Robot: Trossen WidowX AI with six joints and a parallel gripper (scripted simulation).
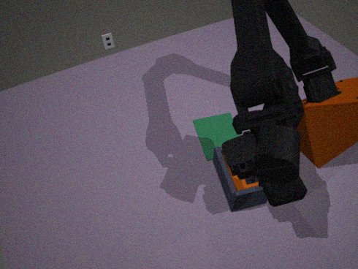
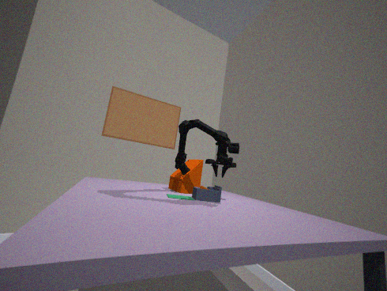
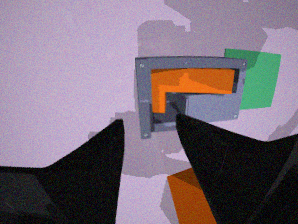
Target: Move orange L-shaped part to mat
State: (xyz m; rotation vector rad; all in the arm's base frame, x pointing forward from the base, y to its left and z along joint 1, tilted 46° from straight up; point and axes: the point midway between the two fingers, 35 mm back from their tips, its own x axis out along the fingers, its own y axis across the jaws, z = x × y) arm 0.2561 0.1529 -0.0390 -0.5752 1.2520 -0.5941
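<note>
The orange L-shaped part lies 1 cm behind my gripper tip, 5 cm to the right of it and 10 cm below it. From my gripper tip the other things lie so: green mat 3 cm behind, 22 cm to the right, 16 cm below.
</note>
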